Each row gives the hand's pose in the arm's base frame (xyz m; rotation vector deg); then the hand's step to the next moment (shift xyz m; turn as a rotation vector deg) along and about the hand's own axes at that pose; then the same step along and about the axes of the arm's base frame.
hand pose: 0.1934 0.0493 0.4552 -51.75 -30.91 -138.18
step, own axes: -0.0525 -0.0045 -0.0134 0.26 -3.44 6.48
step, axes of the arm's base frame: 0.0251 0.0132 -0.0464 1.01 6.02 4.09
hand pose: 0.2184 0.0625 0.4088 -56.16 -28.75 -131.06
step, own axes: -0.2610 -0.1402 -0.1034 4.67 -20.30 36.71
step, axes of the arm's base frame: -0.0011 0.1463 -0.2776 3.40 33.50 25.45
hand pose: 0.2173 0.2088 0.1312 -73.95 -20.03 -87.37
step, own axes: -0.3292 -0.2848 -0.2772 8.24 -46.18 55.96
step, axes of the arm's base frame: -0.4323 0.0735 -0.2721 -7.34 56.56 45.59
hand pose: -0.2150 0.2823 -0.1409 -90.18 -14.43 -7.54
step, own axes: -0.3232 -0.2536 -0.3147 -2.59 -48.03 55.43
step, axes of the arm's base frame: -0.3507 -0.3379 0.1751 -18.22 55.21 44.78
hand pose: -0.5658 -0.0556 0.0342 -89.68 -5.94 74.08
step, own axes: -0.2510 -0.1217 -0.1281 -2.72 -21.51 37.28
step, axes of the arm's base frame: 0.0557 -0.1857 0.2380 -18.19 31.75 22.82
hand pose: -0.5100 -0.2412 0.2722 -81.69 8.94 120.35
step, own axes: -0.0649 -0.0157 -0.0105 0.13 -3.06 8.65
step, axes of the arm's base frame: 0.0332 -0.0175 0.0562 -5.43 6.09 4.19
